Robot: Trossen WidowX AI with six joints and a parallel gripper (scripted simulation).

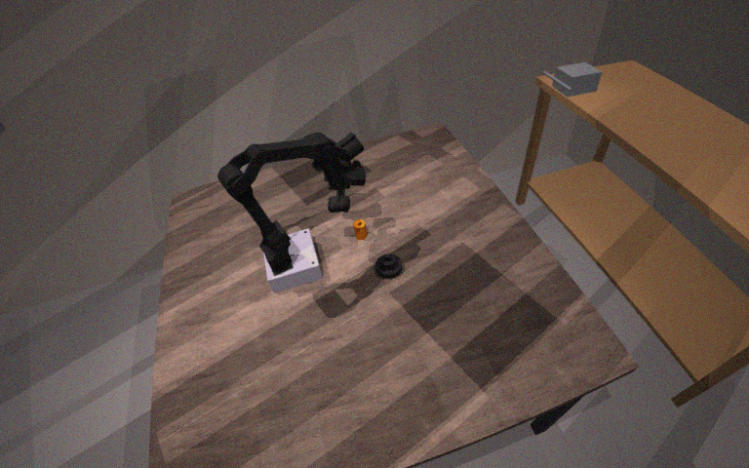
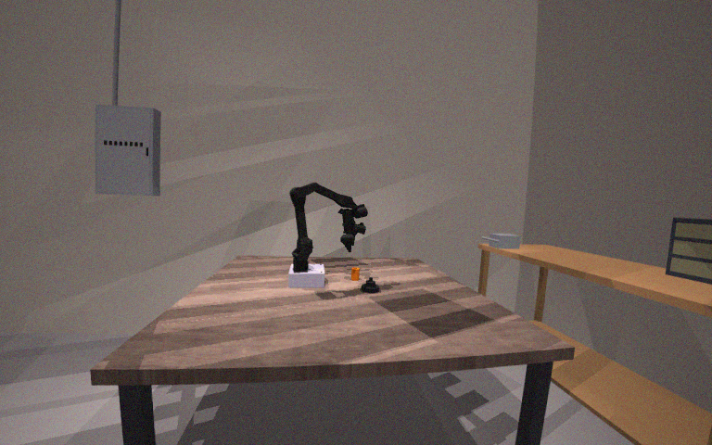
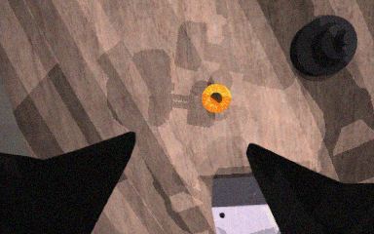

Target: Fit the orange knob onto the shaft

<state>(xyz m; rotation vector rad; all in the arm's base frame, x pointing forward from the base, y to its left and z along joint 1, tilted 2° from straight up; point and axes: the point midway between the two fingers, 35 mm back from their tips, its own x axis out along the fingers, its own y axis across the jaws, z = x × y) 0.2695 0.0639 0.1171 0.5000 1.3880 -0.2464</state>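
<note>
Right now my gripper tip is 20 mm short of the orange knob, 30 mm to the left of it and 130 mm above it. Also, from my gripper tip: round pedestal (40 mm ahead, 200 mm to the right, 130 mm below).
</note>
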